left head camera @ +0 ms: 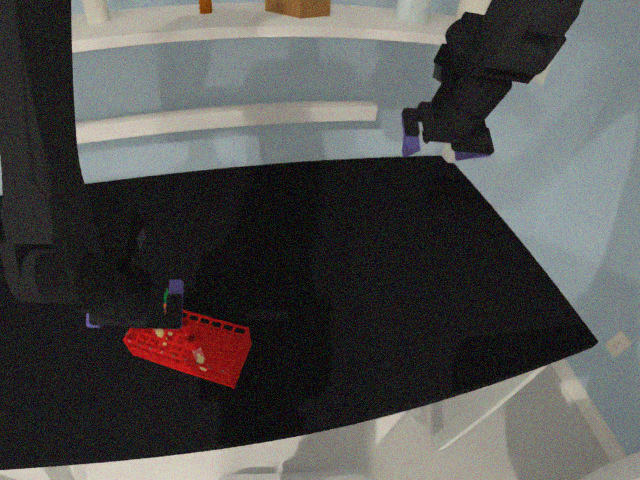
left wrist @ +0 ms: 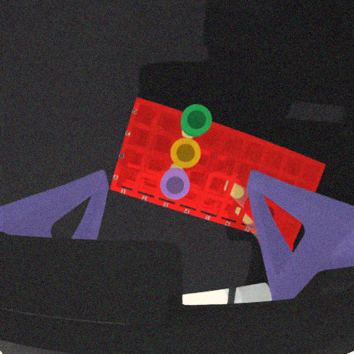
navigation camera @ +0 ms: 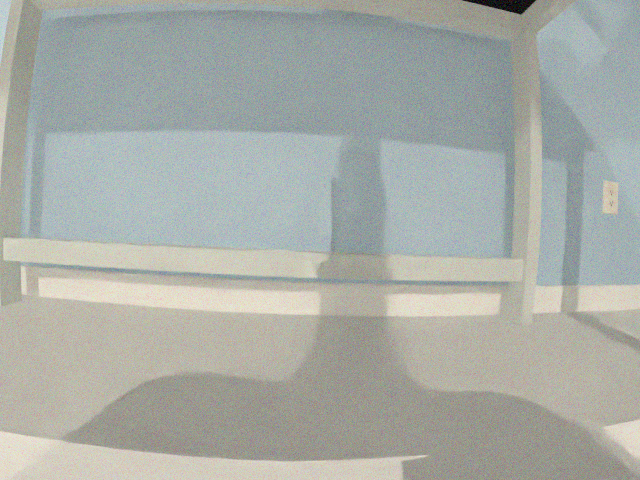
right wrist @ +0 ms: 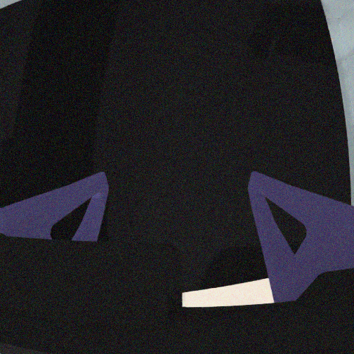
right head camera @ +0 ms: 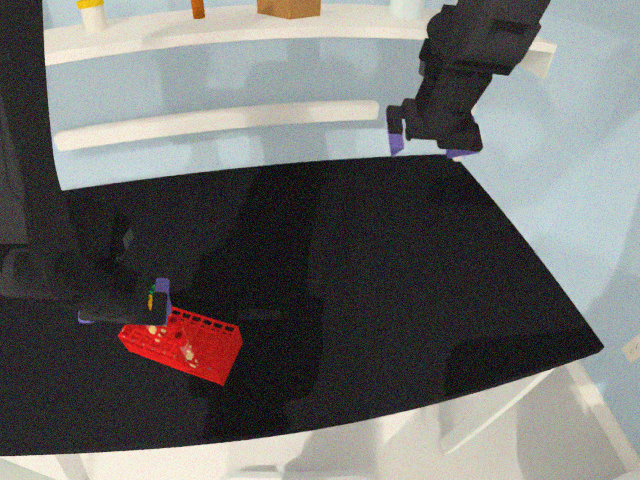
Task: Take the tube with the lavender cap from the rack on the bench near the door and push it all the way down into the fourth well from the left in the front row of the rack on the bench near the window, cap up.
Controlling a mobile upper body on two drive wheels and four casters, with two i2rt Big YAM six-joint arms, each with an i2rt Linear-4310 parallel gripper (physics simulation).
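Places are measured from the left arm's base along level axes (x left, y back, z up), in metres.
Where they show: left gripper, fingertip midpoint: (left head camera: 151, 310) (right head camera: 142, 308); right gripper, fingertip midpoint: (left head camera: 430, 155) (right head camera: 420, 153).
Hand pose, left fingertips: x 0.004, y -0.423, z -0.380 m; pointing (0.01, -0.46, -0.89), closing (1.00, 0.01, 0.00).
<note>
After its pixels a point has its place.
The red rack (left head camera: 222, 361) {x -0.098, y -0.392, z -0.487 m} (right head camera: 214, 359) {x -0.107, y -0.380, z -0.466 m} (left wrist: 292, 165) stands askew on the black bench top. In the left wrist view, the lavender-capped tube (left wrist: 175, 183) is upright in it, in line with a yellow-capped tube (left wrist: 185, 152) and a green-capped tube (left wrist: 196, 119). My left gripper (left head camera: 133, 307) (right head camera: 124, 303) (left wrist: 177, 177) is open above the rack's left end; the lavender cap shows between its fingertips, nearer the left wrist. The arm hides that cap in both head views. My right gripper (left head camera: 442, 151) {x -0.452, y -0.601, z -0.206 m} (right head camera: 429, 150) {x -0.452, y -0.601, z -0.206 m} (right wrist: 177, 179) is open and empty near the bench's far right corner. The other rack does not show.
Behind the bench, a white shelf (left head camera: 155, 35) {x -0.002, y -0.697, z -0.045 m} (right head camera: 155, 46) {x -0.017, y -0.700, z -0.053 m} holds a brown block (left head camera: 299, 6) {x -0.232, y -0.812, z -0.018 m} (right head camera: 289, 7) {x -0.235, y -0.810, z -0.017 m} and a yellow-lidded jar (right head camera: 93, 15) {x 0.145, y -0.818, z -0.007 m}. The navigation view shows the bench's leg (navigation camera: 526, 180) {x -0.717, y -1.035, z -1.015 m}, a low crossbar (navigation camera: 206, 253) {x 0.090, y -0.911, z -1.243 m} and a wall outlet (navigation camera: 610, 197) {x -1.171, y -1.201, z -1.009 m}.
</note>
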